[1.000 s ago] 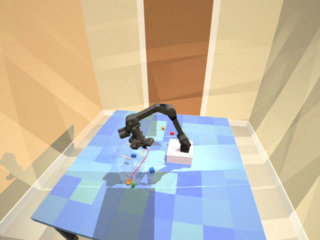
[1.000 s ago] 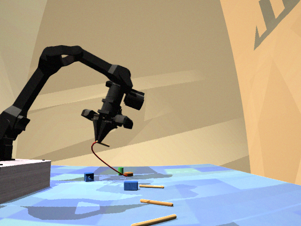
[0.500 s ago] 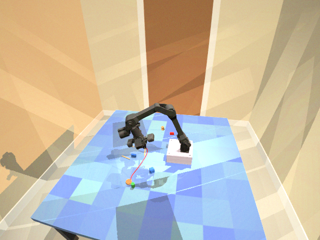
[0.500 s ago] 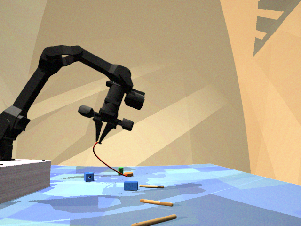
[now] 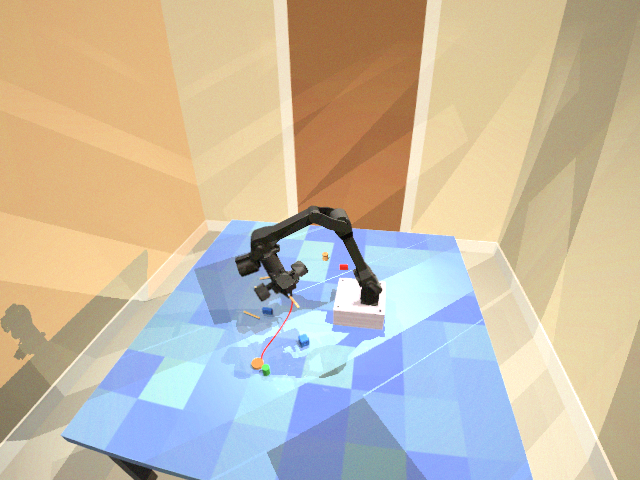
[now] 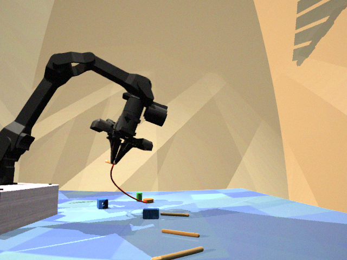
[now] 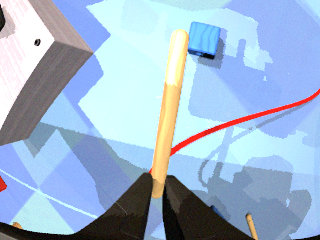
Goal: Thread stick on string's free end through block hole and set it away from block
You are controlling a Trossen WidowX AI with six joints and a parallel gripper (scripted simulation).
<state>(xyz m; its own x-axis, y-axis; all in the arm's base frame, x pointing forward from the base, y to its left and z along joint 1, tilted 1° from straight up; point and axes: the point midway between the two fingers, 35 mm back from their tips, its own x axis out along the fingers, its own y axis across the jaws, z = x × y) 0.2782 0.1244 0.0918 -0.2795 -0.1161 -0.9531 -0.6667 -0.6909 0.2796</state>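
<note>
Right now the thin wooden stick is 1 cm to the left of my gripper tip and 1 cm behind it. Round my gripper tip: blue brick (13 cm below, 12 cm ahead, 3 cm to the right); then green cylinder (22 cm to the left, 12 cm below, 1 cm ahead); then round button (20 cm to the left, 13 cm below, 5 cm ahead).
</note>
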